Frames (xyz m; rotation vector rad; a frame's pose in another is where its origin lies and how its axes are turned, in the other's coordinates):
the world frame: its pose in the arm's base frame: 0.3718 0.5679 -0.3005 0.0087 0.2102 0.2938
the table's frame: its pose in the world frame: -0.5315 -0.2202 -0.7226 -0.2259 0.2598 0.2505
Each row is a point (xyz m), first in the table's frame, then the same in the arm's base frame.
Working: the table's frame: its pose in the arm's base frame: -0.2118 0.1879 -0.9072 -0.2291 0.4343 0.5680

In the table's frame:
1: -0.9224 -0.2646 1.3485
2: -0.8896 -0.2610 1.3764
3: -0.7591 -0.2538 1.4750
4: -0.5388 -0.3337 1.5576
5: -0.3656 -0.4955 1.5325
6: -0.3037 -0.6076 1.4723
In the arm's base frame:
1: -0.3118 -0.0222 0.7314
2: -0.2797 0.0052 0.7408
3: -0.1523 0.1044 0.7678
4: 0.0868 0.1689 0.7475
5: 0.3006 0.1091 0.6609
6: 0.3906 0.0264 0.5895

